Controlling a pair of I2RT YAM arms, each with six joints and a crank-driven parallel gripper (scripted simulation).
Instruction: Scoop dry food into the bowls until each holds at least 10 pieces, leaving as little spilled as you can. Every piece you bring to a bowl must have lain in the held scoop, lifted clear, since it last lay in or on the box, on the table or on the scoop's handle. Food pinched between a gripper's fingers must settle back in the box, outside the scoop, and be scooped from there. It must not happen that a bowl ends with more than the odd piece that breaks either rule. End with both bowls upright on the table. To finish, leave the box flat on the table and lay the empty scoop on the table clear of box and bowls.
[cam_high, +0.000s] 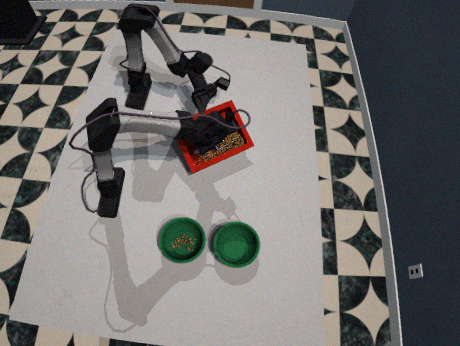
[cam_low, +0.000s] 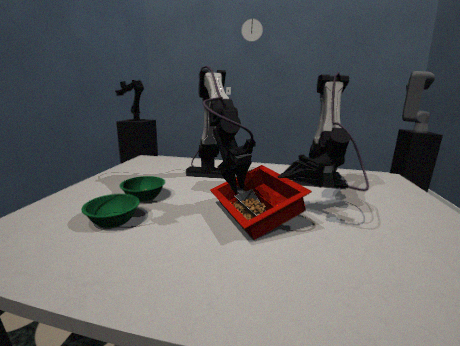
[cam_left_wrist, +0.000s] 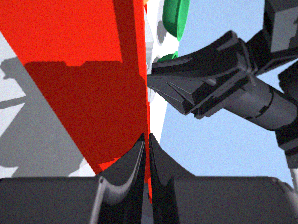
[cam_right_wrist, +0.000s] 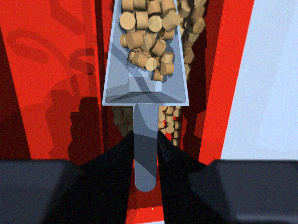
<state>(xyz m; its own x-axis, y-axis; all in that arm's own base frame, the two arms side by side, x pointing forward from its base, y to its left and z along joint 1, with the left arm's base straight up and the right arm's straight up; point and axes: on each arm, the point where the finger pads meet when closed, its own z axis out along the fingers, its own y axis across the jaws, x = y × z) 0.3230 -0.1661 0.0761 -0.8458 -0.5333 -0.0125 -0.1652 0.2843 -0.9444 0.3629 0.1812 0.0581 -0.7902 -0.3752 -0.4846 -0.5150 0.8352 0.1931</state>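
My right hand is 30 mm to the right of the grey scoop, 30 mm short of it and 10 mm above it. Also, from my right hand: red box: 60 mm to the left, 10 mm ahead.
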